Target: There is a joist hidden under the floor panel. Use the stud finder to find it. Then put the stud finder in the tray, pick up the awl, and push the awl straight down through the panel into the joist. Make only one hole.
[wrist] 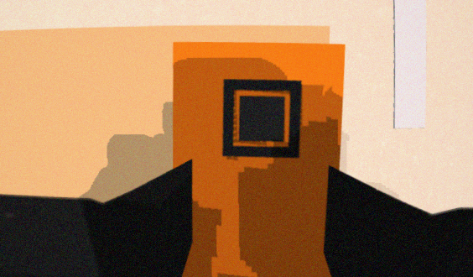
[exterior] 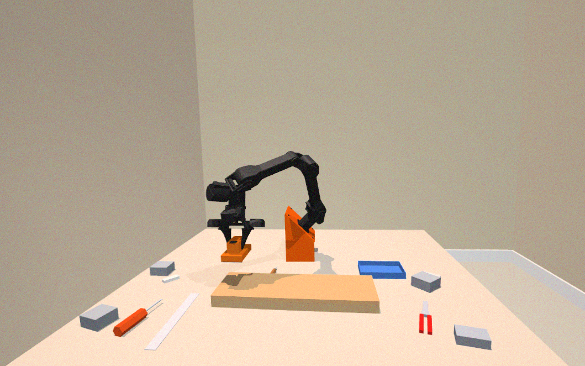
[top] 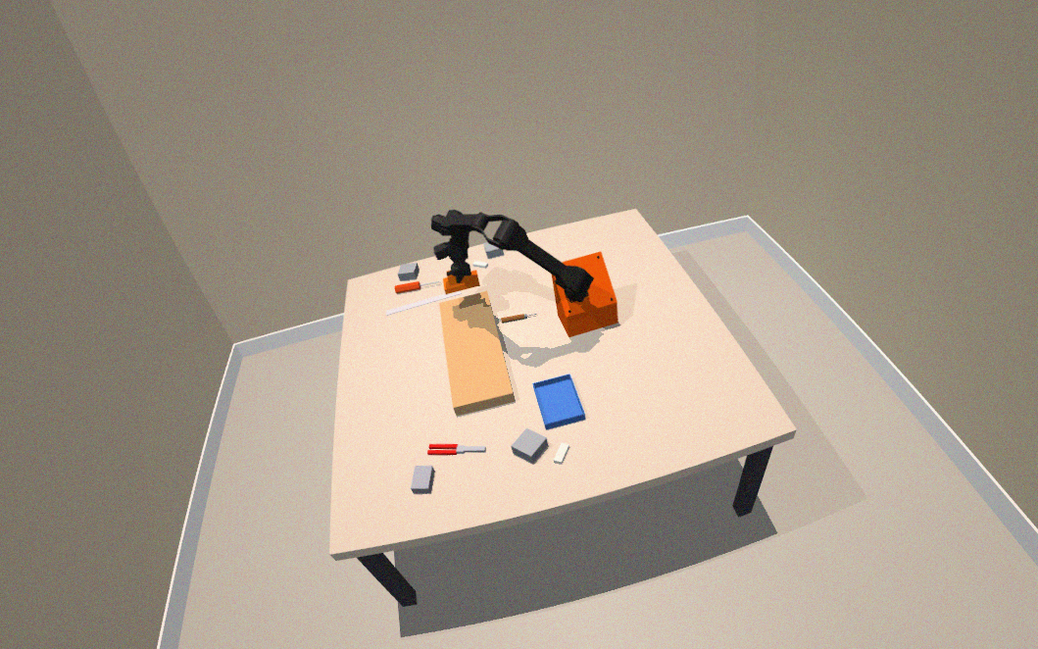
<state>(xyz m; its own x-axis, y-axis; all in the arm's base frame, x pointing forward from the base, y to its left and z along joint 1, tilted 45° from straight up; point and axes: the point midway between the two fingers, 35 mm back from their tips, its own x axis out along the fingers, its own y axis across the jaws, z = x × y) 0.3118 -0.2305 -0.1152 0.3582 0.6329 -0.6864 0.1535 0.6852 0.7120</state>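
Now: gripper tip 540 mm to the right of the blue tray, 150 mm above it and 130 mm past it. The rest, counted from my gripper tip: awl: 170 mm behind, 150 mm below, 120 mm to the left; white ruler: 170 mm to the right, 160 mm below, 140 mm ahead; stud finder: 20 mm above, 10 mm ahead.
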